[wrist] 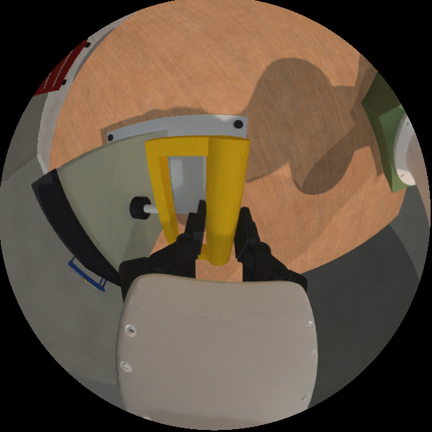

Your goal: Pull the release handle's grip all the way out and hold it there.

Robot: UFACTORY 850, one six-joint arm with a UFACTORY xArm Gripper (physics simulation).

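Note:
The release handle is a yellow frame (154,172) with a thick rounded grip bar (228,175) along its right side, in the middle of the wrist view. My gripper (220,215) is shut on the grip bar, with one black finger inside the frame's opening and the other on the bar's outer right side. The fingers meet the bar near its lower end. A silver rod with a black knob (140,208) stands at the left of the frame. The parts of the bar behind the fingers are hidden.
A grey mounting plate (190,125) with black screws and a pale green-grey housing (92,185) with a black edge adjoin the handle. A green block (382,132) stands at the right on the wooden table top (200,60). A red slatted object (62,70) is at upper left, a blue frame (86,276) at lower left.

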